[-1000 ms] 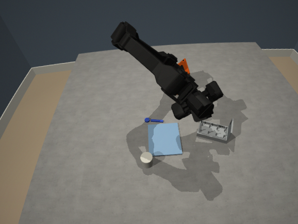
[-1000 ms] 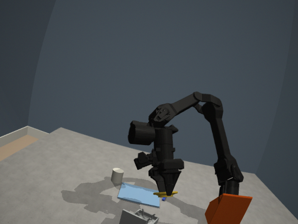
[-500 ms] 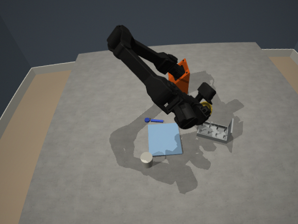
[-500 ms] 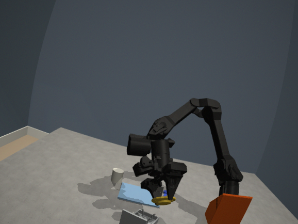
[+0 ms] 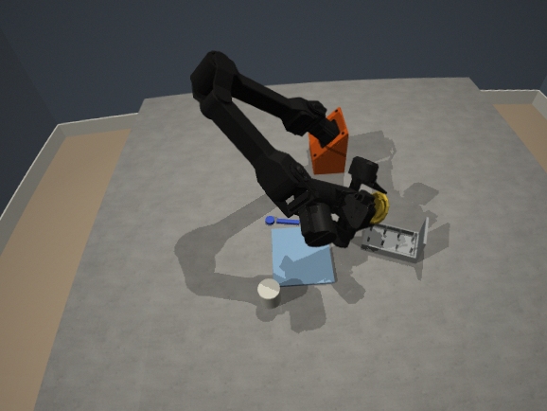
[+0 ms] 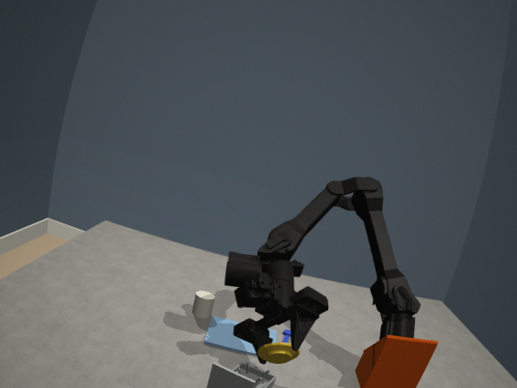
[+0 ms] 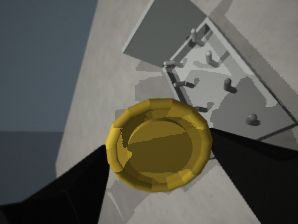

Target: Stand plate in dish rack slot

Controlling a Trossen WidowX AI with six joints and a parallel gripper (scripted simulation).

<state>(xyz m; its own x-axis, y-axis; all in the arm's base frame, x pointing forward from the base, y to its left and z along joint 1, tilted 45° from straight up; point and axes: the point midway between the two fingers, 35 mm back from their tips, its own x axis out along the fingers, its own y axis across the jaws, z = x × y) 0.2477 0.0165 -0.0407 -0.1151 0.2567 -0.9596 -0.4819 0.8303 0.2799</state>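
Now: the grey dish rack 5 cm below my gripper tip, 5 cm ahead of it and 3 cm to the left of it. Round my gripper tip: yellow plate 1 cm to the right; blue spoon 22 cm to the right, 7 cm below, 5 cm behind; light blue mat 18 cm to the right, 7 cm below, 5 cm ahead.
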